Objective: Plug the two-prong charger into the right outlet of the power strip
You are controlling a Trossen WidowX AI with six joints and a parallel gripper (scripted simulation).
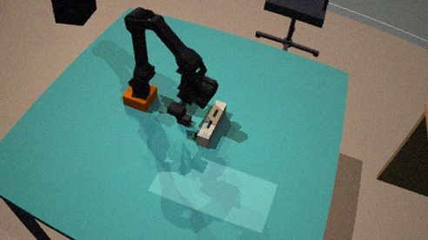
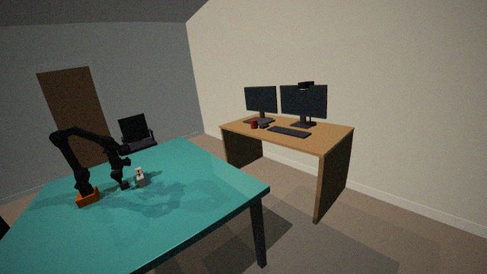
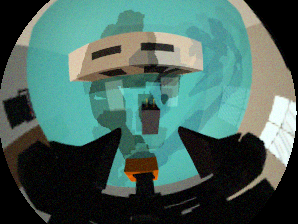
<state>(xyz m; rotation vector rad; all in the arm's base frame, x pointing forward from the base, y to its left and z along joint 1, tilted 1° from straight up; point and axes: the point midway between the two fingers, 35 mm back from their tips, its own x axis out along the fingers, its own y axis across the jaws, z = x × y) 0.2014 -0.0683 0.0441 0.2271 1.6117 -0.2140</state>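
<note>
Now: gripper tip 4 cm above the two-prong charger, 2 cm short of it and 1 cm to the left of it.
</note>
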